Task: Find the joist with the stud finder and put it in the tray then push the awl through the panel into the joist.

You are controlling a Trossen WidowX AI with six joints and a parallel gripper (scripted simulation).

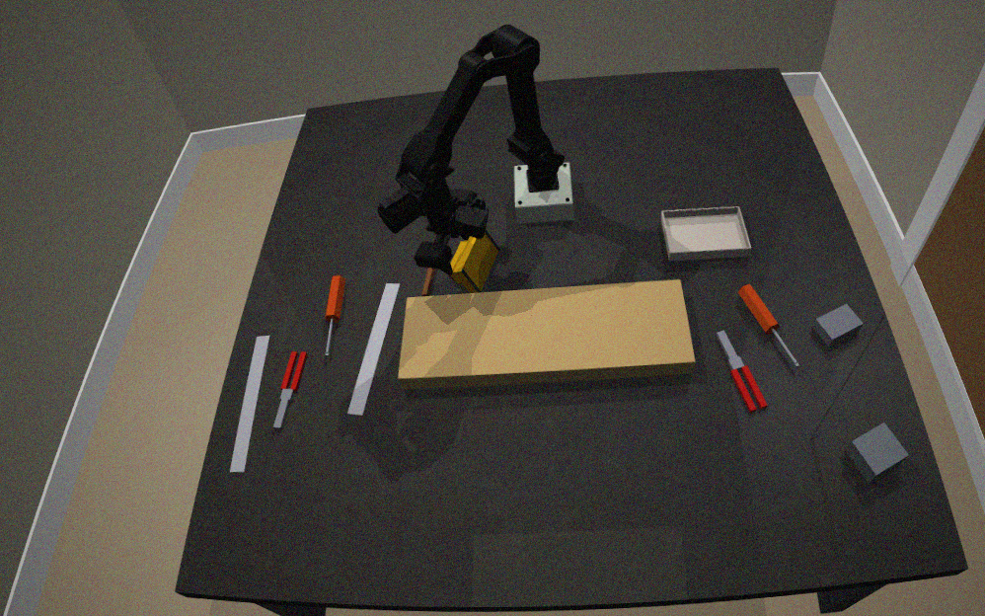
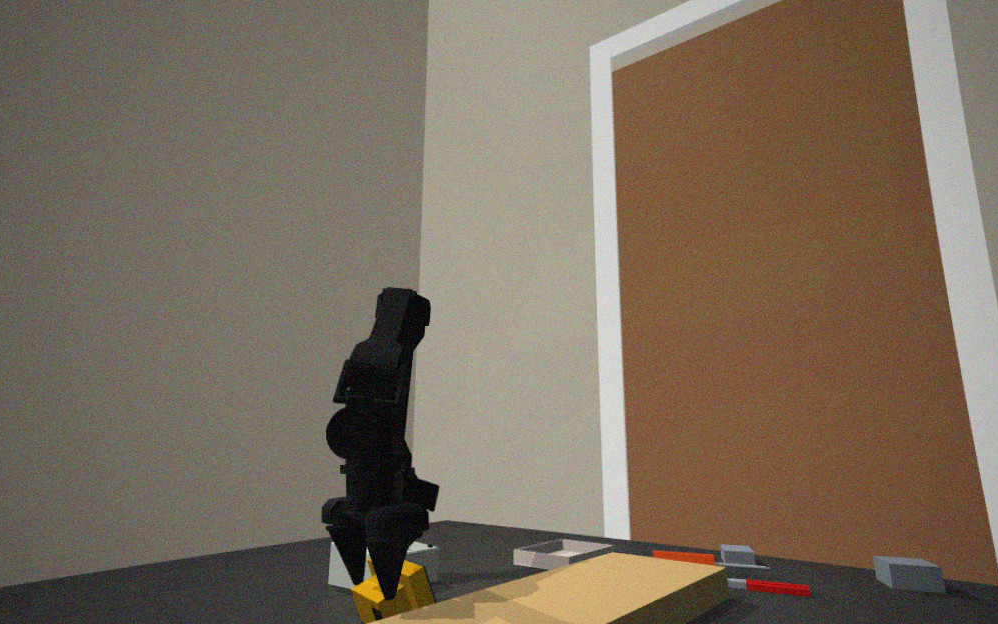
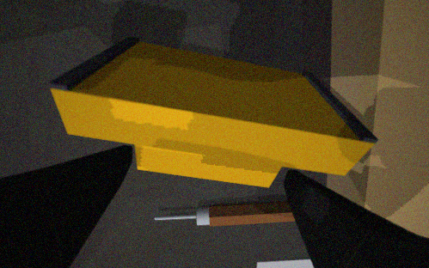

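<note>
My gripper tip is now 2 cm short of the yellow stud finder and 2 cm above it. Round my gripper tip: white tray (1 cm behind, 50 cm to the left, 3 cm below); then awl (1 cm behind, 6 cm to the right, 3 cm below).
</note>
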